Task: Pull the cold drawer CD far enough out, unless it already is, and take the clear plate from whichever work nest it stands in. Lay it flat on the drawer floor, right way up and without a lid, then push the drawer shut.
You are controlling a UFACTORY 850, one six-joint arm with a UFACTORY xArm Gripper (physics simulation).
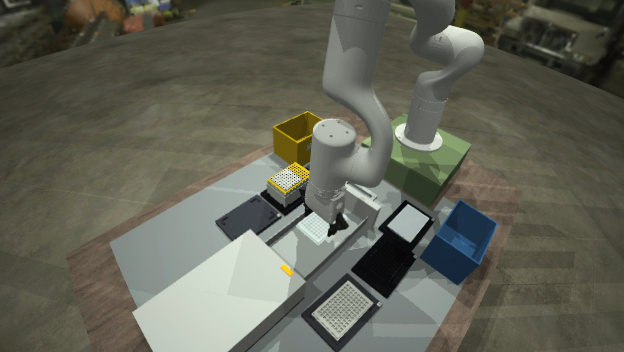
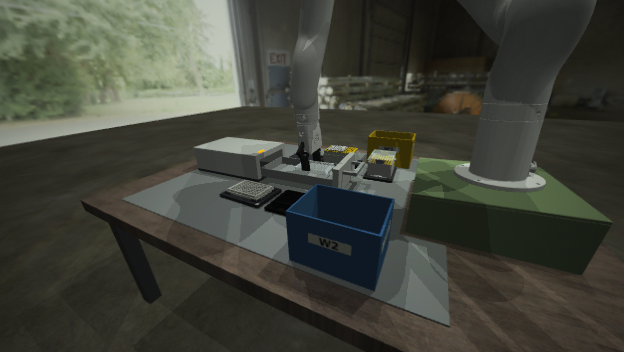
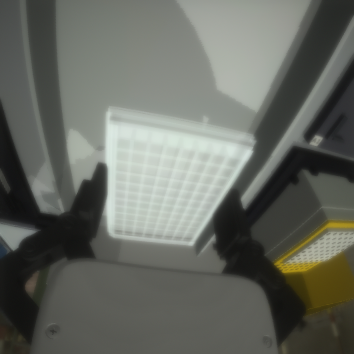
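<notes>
The cold drawer [image 1: 300,257] [image 2: 342,172] [image 3: 125,60] stands pulled out of its pale housing [image 1: 215,300] [image 2: 225,155]. My gripper [image 1: 322,220] [image 2: 312,163] [image 3: 165,189] is shut on the clear plate [image 1: 314,227] [image 2: 315,168] [image 3: 165,185], one finger at each long side. The plate is low inside the drawer, between the side walls and nearer the front panel. It looks level and right way up, with its wells showing and no lid. Whether its underside touches the drawer floor cannot be told. An empty dark nest [image 1: 247,217] lies beside the drawer.
A yellow-topped tip box [image 1: 287,187] [image 2: 340,152] [image 3: 310,250] stands close beside the drawer. A yellow bin [image 1: 287,145] [image 2: 392,150] is behind it. Across the drawer are a pale plate [image 1: 342,310] [image 2: 250,190], a black plate [image 1: 385,265] and a blue bin [image 1: 460,245] [image 2: 340,220].
</notes>
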